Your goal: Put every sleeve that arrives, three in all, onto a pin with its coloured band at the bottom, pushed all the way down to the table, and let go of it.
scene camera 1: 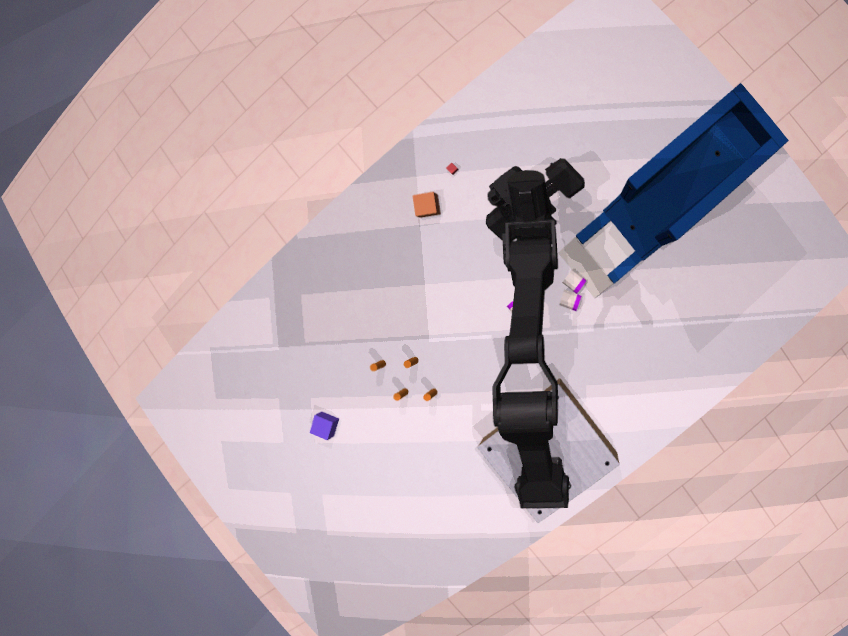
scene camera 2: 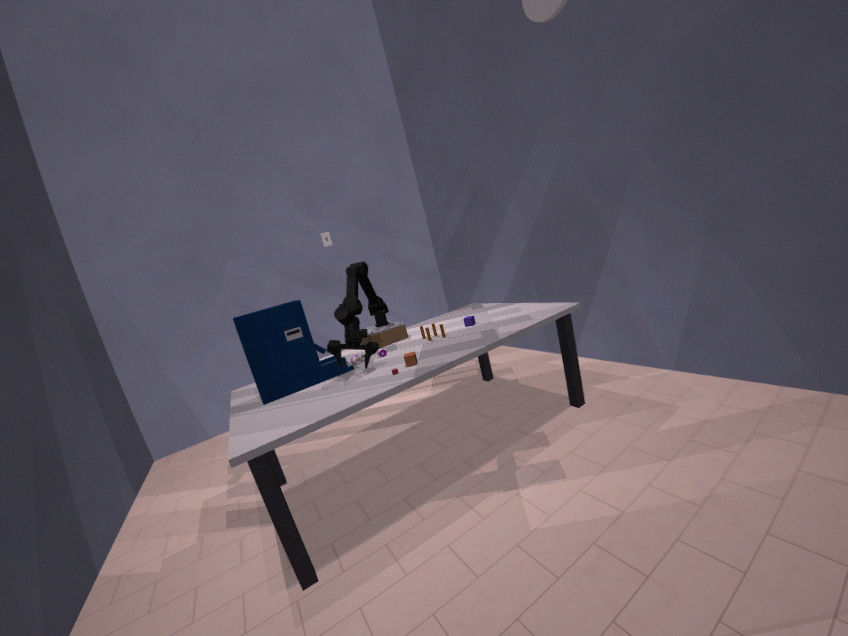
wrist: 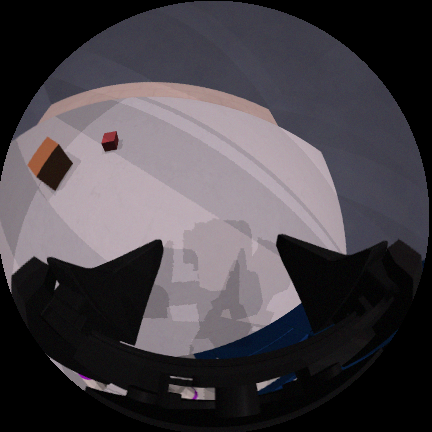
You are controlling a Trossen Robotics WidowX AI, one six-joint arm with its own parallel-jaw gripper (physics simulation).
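Note:
Two white sleeves with magenta bands, one (scene camera 1: 573, 281) and another (scene camera 1: 569, 300), lie on their sides close together by the blue chute's mouth. A third sleeve (scene camera 1: 510, 305) (scene camera 2: 382, 353) is mostly hidden under the arm in the overhead view; its magenta end shows. Four upright orange pins, one (scene camera 1: 377, 365), one (scene camera 1: 410, 362), one (scene camera 1: 400, 394) and one (scene camera 1: 430, 394), stand bare left of the arm's base. My gripper (scene camera 2: 353, 366) (wrist: 220, 243) is open and empty above the table, beyond the sleeves from the arm's base. In the wrist view, parts of sleeves show behind the gripper body.
The blue chute (scene camera 1: 687, 138) (scene camera 2: 273, 349) stands right of the gripper, with a pale ramp (scene camera 1: 587, 268) at its mouth. An orange block (scene camera 1: 425, 204) (scene camera 2: 410, 359) (wrist: 54, 165) and a red cube (scene camera 1: 452, 168) (scene camera 2: 395, 371) (wrist: 110, 141) lie left of the gripper. A purple block (scene camera 1: 324, 425) (scene camera 2: 469, 321) lies beyond the pins.

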